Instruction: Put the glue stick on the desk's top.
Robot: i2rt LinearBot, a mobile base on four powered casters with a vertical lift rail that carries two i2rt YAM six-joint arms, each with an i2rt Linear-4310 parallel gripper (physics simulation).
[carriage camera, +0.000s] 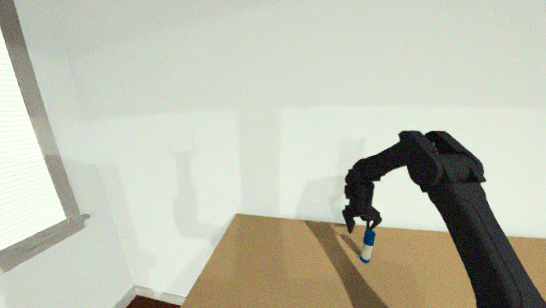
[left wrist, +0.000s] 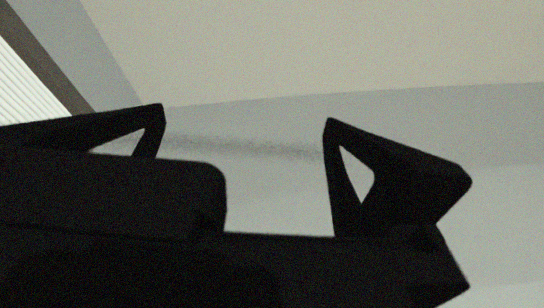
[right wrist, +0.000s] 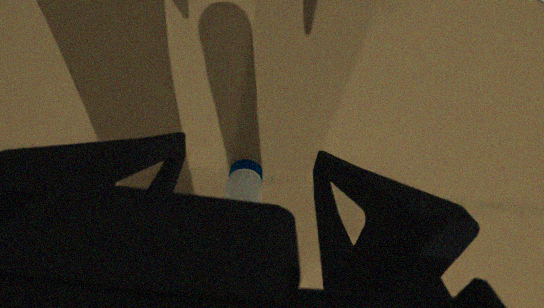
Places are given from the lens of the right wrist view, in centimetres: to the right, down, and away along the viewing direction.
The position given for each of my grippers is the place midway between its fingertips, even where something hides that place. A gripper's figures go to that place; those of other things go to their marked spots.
my right gripper (right wrist: 251, 152): -1, 0, 13
glue stick (right wrist: 244, 183): -2, 2, 18
counter (right wrist: 440, 103): 13, -4, 18
The marked spots on the counter and the glue stick are 16 cm apart.
